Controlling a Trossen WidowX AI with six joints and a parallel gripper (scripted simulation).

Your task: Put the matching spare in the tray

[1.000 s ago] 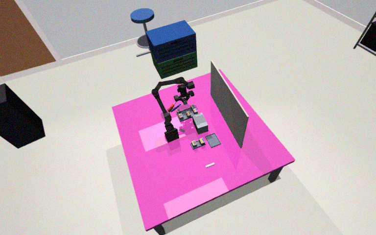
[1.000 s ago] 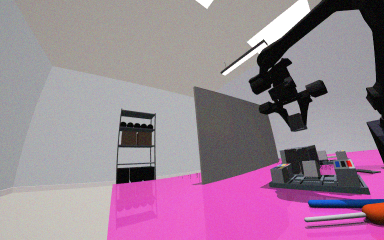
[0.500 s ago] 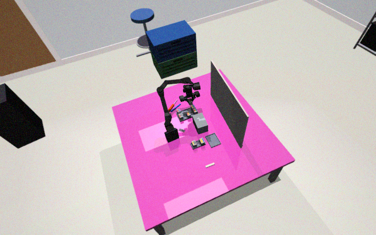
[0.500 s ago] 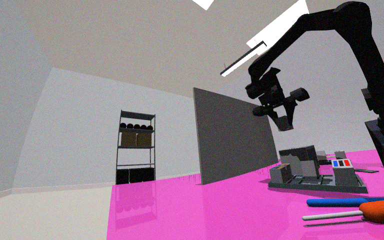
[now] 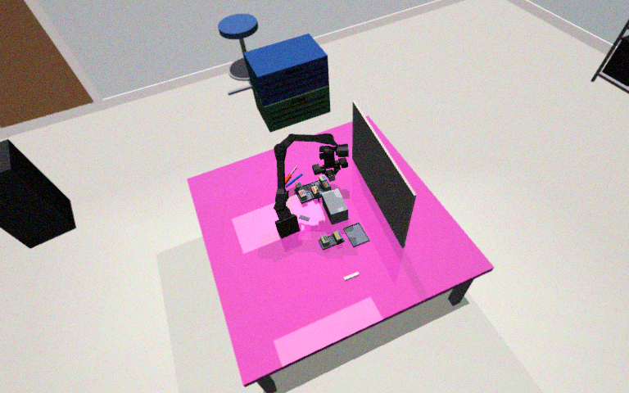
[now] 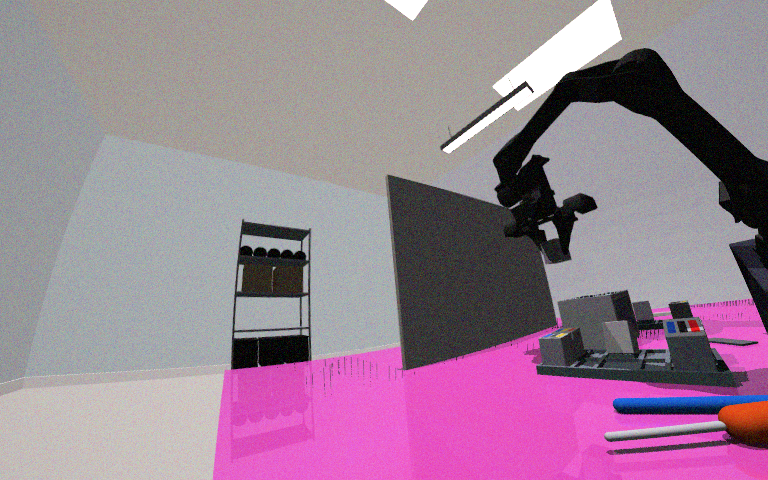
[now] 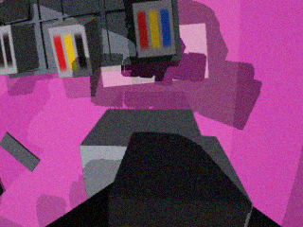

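My gripper tip is now 29 cm to the left of the flat grey tray, 18 cm above it and 3 cm past it. From my gripper tip the other things lie so: grey mounted unit (14 cm below, 9 cm to the right, 4 cm behind); then tall mirror panel (20 cm ahead, 15 cm to the right, 4 cm above); then blue pen (24 cm to the left, 18 cm below, 12 cm behind).
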